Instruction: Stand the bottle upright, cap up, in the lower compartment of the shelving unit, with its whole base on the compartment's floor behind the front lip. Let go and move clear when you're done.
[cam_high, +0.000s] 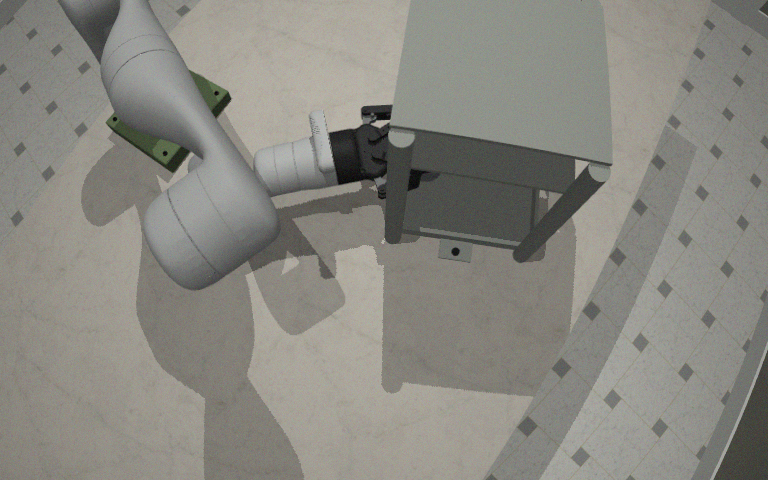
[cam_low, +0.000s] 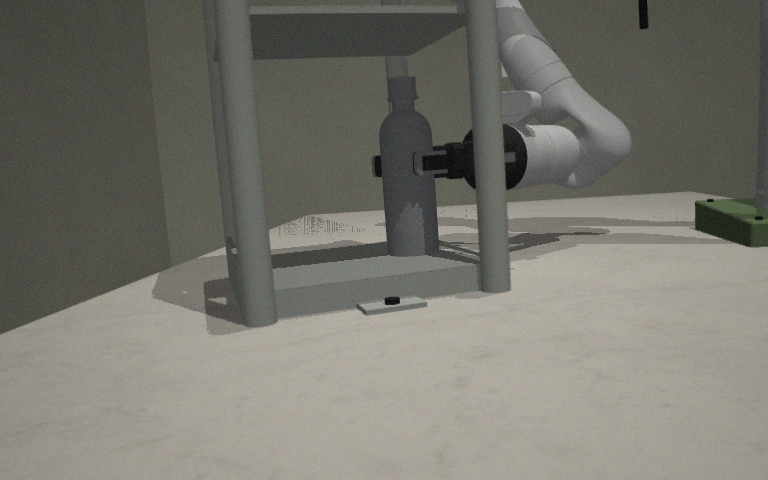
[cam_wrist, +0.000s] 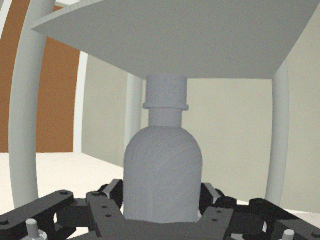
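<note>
Now: the grey bottle 2 cm above my hand. The rest, counted from my hand: shelving unit: 6 cm ahead, 6 cm above, 3 cm to the left.
</note>
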